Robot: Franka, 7 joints.
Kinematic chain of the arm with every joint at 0, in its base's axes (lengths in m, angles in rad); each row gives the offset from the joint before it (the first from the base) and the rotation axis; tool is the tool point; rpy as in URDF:
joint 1: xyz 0 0 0.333 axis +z
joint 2: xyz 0 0 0 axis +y
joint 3: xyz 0 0 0.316 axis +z
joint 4: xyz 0.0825 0 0 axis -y
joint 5: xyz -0.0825 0 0.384 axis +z
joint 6: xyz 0 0 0 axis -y
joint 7: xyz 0.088 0 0 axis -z
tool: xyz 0 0 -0.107 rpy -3.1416 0 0
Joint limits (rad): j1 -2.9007..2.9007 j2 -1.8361..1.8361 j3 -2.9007..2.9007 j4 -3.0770..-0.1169 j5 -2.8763..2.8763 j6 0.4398..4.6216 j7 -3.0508..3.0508
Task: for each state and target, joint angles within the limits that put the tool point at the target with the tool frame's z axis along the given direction. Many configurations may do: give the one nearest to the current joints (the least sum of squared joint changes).
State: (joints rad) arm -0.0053 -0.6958 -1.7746 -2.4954 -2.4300 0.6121 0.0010
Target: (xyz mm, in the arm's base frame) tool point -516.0 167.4 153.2 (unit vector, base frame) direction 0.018 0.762 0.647
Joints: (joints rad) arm -0.6578 -0.9633 -2.5582 -2.0536 -2.3970 0.5634 0.0010
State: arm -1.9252 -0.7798 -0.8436 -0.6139 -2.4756 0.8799 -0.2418
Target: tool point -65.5 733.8 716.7 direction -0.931 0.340 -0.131
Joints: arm -1.6175 -1.3535 -0.0514 -0.4966 -1.8269 1.7329 -0.2418
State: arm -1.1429 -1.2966 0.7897 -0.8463 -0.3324 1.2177 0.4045
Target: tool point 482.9 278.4 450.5 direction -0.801 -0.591 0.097
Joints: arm -1.8117 -1.7050 1.2689 -1.2985 -0.3069 0.6523 0.4045
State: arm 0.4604 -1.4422 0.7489 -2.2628 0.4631 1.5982 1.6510
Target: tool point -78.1 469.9 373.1 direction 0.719 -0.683 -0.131
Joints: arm -0.0816 -1.7277 1.4042 -1.9628 0.1520 1.2434 1.6510
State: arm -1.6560 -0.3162 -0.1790 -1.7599 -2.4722 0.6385 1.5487
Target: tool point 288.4 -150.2 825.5 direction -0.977 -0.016 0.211
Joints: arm -0.9343 -0.2909 0.5843 -1.7662 -2.0269 0.4578 1.5487
